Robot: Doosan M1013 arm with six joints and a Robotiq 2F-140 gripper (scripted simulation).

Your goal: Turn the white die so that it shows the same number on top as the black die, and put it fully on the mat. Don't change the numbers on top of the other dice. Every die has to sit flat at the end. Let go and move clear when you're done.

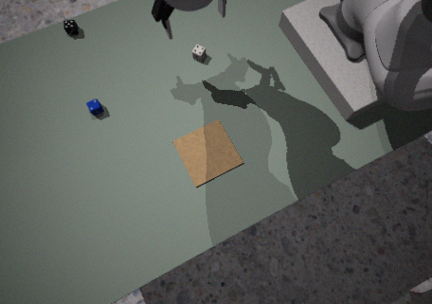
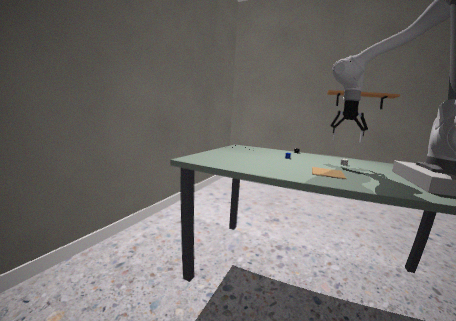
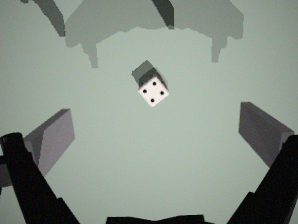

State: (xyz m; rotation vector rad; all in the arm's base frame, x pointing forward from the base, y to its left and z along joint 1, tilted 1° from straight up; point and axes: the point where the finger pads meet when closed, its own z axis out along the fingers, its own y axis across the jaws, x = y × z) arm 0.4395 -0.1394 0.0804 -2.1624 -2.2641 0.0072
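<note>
Now: the white die 130 mm below my hand. Also, from my hand: brown mat (280 mm to the left, 140 mm below, 100 mm ahead); blue die (320 mm ahead, 130 mm below, 50 mm to the left); black die (310 mm ahead, 230 mm to the right, 130 mm below).
</note>
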